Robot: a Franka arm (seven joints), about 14 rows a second.
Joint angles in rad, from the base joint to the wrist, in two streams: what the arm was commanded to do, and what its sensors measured. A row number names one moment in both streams.
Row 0, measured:
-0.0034 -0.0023 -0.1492 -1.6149 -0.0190 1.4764 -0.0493
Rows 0 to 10, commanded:
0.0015 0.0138 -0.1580 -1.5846 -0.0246 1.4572 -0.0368
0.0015 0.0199 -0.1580 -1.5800 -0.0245 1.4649 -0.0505
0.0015 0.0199 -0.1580 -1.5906 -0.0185 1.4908 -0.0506
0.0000 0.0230 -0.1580 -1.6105 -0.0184 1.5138 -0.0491
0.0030 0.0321 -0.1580 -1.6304 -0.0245 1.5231 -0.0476
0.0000 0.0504 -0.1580 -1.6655 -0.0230 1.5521 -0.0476
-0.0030 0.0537 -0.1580 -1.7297 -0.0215 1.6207 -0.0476
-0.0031 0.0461 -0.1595 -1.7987 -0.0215 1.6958 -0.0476
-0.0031 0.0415 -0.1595 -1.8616 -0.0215 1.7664 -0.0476
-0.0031 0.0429 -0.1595 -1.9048 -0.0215 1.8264 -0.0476
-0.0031 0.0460 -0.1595 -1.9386 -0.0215 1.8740 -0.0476
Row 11, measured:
-0.0048 0.0754 -0.1558 -1.8492 -0.0190 1.7900 -0.0493
